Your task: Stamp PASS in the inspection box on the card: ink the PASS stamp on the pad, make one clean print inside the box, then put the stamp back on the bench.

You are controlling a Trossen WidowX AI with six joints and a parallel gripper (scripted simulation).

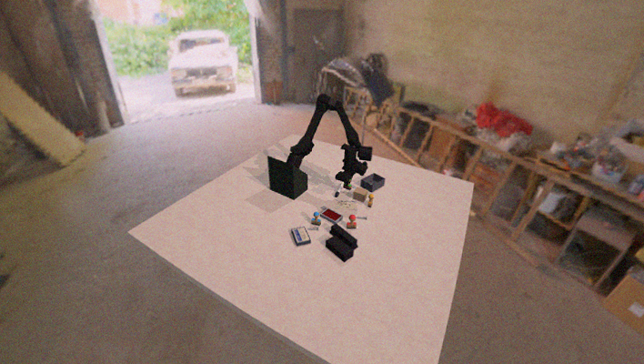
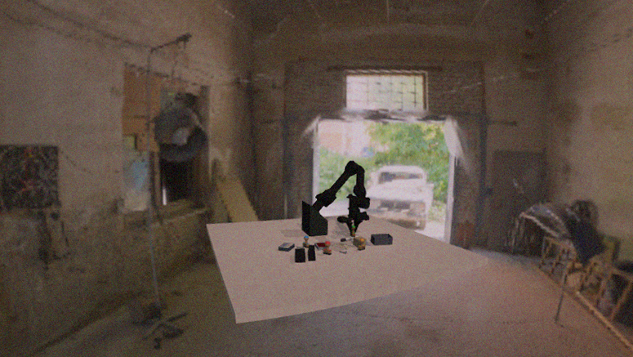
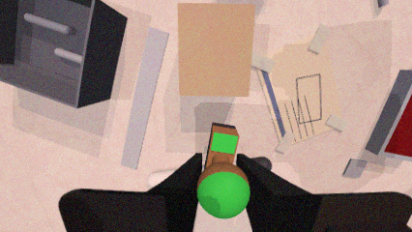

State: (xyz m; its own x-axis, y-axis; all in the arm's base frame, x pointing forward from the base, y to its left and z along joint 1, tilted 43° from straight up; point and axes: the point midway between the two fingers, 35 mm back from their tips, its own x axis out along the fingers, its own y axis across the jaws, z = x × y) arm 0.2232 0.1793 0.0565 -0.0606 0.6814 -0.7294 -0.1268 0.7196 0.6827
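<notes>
The red ink pad is 5 cm ahead of my gripper tip, 21 cm to the right of it and 6 cm below it. The rest, counted from my gripper tip: green-knobbed stamp: right at my gripper tip; white marker: 4 cm behind, 2 cm to the right, 5 cm below; cardboard box: 7 cm ahead, 1 cm to the left, 4 cm below.
</notes>
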